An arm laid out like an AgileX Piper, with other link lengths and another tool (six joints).
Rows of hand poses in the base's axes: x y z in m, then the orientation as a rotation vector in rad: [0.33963, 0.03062, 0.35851, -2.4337, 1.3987, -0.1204]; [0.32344, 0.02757, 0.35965, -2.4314, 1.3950, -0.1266]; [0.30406, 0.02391, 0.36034, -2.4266, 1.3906, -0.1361]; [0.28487, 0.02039, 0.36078, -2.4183, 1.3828, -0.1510]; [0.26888, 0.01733, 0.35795, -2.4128, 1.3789, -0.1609]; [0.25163, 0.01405, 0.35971, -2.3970, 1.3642, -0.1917]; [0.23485, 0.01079, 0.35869, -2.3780, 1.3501, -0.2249]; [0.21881, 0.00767, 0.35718, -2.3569, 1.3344, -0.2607]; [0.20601, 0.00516, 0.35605, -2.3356, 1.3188, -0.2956]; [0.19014, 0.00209, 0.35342, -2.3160, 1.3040, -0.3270]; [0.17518, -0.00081, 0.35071, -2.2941, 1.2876, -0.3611]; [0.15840, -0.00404, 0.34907, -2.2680, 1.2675, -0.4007]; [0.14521, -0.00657, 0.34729, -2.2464, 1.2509, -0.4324]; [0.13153, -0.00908, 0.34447, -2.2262, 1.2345, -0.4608]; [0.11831, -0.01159, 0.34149, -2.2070, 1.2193, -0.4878]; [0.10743, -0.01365, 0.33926, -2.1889, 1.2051, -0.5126]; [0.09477, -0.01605, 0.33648, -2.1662, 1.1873, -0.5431]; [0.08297, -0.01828, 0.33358, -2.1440, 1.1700, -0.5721]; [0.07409, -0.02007, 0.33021, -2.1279, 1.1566, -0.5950]
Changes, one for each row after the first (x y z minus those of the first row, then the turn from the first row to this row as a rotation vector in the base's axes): [-0.01619, -0.00305, 0.00114, 0.0007, -0.0058, 0.0008]; [-0.03557, -0.00671, 0.00183, 0.0024, -0.0148, 0.0009]; [-0.05476, -0.01023, 0.00227, 0.0058, -0.0295, 0.0014]; [-0.07075, -0.01329, -0.00056, 0.0076, -0.0388, 0.0010]; [-0.08800, -0.01657, 0.00120, 0.0127, -0.0682, 0.0015]; [-0.10478, -0.01983, 0.00018, 0.0187, -0.1001, 0.0003]; [-0.12082, -0.02295, -0.00133, 0.0253, -0.1351, -0.0009]; [-0.13362, -0.02546, -0.00246, 0.0318, -0.1697, -0.0022]; [-0.14949, -0.02853, -0.00509, 0.0378, -0.2013, -0.0031]; [-0.16445, -0.03143, -0.00780, 0.0444, -0.2360, -0.0040]; [-0.18123, -0.03466, -0.00944, 0.0523, -0.2772, -0.0047]; [-0.19442, -0.03719, -0.01122, 0.0587, -0.3106, -0.0052]; [-0.20810, -0.03970, -0.01404, 0.0651, -0.3416, -0.0050]; [-0.22132, -0.04221, -0.01702, 0.0708, -0.3710, -0.0050]; [-0.23220, -0.04427, -0.01925, 0.0761, -0.3983, -0.0051]; [-0.24486, -0.04667, -0.02203, 0.0826, -0.4323, -0.0051]; [-0.25666, -0.04890, -0.02493, 0.0889, -0.4651, -0.0051]; [-0.26554, -0.05069, -0.02830, 0.0924, -0.4903, -0.0048]
